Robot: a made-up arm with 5 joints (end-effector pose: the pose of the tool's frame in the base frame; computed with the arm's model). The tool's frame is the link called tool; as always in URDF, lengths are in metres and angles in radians. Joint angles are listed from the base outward.
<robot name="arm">
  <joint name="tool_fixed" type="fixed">
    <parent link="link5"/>
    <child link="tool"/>
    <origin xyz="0 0 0" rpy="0 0 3.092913"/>
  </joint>
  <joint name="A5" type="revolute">
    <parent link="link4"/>
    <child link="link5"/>
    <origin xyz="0 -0.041 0.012" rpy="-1.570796 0 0"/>
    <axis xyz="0 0 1"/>
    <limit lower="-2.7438" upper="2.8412"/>
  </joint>
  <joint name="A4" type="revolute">
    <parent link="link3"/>
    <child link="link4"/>
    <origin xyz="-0.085 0.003 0" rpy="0 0 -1.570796"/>
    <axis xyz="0 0 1"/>
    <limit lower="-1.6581" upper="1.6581"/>
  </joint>
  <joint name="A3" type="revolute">
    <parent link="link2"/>
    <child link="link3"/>
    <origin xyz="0.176 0.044 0" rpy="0 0 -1.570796"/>
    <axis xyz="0 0 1"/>
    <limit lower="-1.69" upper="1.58"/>
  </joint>
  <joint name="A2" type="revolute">
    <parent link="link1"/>
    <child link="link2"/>
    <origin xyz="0.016 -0.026 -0.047" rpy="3.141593 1.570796 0"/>
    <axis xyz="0 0 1"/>
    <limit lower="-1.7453" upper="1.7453"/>
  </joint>
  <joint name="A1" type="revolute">
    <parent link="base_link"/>
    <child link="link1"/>
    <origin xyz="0.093 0 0.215" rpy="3.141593 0 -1.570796"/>
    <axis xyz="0 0 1"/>
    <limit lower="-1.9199" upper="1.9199"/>
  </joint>
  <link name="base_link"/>
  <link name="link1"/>
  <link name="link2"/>
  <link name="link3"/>
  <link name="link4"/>
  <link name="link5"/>
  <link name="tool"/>
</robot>
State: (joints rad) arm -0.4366 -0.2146 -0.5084 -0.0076 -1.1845
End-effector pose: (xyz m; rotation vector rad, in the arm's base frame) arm 0.2069 0.0487 0.5292 1.7315 -1.5681 -0.4047
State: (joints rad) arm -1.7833 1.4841 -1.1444 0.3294 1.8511
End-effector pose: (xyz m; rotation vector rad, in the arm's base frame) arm 0.0297 0.3121 0.1825 0.0117 1.2191 -2.4566
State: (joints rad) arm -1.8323 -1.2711 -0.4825 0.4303 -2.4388
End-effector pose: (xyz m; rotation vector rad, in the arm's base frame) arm 0.1324 -0.1318 0.4788 2.4153 1.6140 -0.1163
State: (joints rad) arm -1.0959 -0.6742 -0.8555 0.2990 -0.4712
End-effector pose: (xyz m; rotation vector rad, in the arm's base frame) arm 0.0804 -0.0332 0.5507 2.0328 -1.9434 0.1372
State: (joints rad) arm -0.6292 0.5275 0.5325 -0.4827 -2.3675
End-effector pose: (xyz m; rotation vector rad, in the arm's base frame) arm 0.2822 0.1328 0.2969 1.1263 -0.0542 -1.6210
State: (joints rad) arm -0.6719 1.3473 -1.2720 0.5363 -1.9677
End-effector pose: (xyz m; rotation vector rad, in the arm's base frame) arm 0.3506 0.1998 0.2312 1.0038 -0.2315 -1.2335
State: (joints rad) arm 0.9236 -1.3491 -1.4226 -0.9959 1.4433
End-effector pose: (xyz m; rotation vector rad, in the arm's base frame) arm -0.0607 0.1967 0.3475 0.8734 0.3814 0.4352
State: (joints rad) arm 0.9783 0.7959 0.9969 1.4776 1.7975
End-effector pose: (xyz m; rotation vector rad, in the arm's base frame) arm 0.1601 -0.1068 0.2754 1.6959 0.3566 0.5723
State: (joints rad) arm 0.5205 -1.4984 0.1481 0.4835 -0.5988
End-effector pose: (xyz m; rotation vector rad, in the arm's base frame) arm 0.0006 0.0483 0.4335 0.1591 -2.5021 -0.5077
